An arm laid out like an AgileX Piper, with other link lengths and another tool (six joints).
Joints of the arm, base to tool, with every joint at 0 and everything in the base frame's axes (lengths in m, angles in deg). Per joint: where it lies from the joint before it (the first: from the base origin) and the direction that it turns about. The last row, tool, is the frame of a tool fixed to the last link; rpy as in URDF.
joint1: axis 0 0 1 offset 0 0 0.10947
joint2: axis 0 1 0 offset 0 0 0
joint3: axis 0 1 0 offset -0.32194 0 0.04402
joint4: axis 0.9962 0 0.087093 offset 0.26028 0 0.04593
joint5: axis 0 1 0 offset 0 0 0
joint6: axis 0.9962 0 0.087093 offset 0.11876 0 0.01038
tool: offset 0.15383 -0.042 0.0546 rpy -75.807 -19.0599 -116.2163
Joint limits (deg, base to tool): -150..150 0..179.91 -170..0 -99.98..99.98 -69.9..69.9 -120..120
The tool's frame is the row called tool.
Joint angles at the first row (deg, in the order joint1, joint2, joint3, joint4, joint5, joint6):
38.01, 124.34, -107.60, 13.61, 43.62, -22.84
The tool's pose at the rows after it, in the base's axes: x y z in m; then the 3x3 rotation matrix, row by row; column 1 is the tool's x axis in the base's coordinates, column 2 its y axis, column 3 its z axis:
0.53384, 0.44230, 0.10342; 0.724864, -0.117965, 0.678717; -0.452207, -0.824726, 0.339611; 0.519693, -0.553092, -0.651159
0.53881, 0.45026, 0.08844; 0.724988, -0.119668, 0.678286; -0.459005, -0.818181, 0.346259; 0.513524, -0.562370, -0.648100
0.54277, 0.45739, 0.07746; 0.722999, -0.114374, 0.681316; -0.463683, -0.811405, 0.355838; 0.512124, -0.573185, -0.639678
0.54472, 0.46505, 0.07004; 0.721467, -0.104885, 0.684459; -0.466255, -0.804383, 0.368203; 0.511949, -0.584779, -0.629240
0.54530, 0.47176, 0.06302; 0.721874, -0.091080, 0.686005; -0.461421, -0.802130, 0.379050; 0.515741, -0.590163, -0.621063
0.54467, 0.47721, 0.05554; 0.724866, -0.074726, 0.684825; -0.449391, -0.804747, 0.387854; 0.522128, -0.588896, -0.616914
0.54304, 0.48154, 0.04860; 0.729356, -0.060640, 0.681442; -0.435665, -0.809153, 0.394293; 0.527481, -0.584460, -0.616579
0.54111, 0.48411, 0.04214; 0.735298, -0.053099, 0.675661; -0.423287, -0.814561, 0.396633; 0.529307, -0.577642, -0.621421
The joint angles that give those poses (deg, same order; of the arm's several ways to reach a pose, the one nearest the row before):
38.40, 127.14, -108.87, 14.56, 42.07, -23.36
38.57, 129.37, -109.50, 15.64, 40.16, -24.00
38.74, 131.06, -109.74, 16.79, 38.11, -25.04
39.03, 132.32, -109.88, 18.00, 36.27, -26.22
39.35, 133.41, -109.99, 18.88, 34.85, -27.50
39.64, 134.39, -110.10, 19.44, 33.94, -28.82
39.93, 135.19, -110.22, 19.75, 33.47, -29.87
40.13, 135.85, -110.47, 19.78, 33.57, -30.39

